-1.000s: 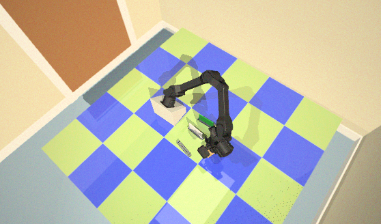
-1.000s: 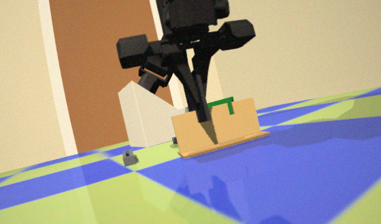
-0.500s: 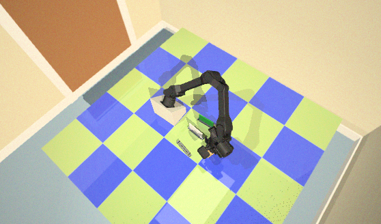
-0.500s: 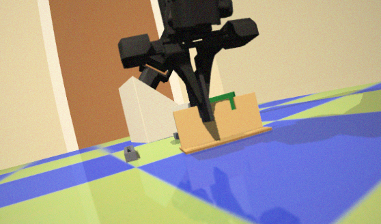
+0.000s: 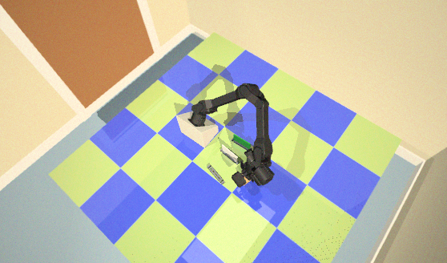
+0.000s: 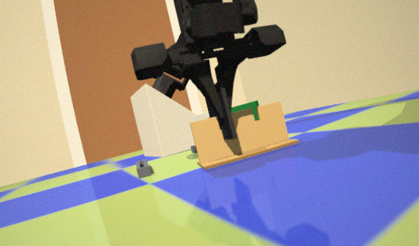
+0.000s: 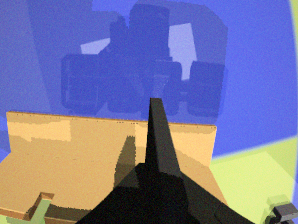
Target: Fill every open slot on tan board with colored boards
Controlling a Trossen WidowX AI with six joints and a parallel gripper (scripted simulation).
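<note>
Right now the thin black board is 3 cm behind my gripper tip. The rest, counted from my gripper tip: tan board 3 cm to the left, 3 cm below, 2 cm behind; green board 17 cm behind, 10 cm to the left, 3 cm below.
</note>
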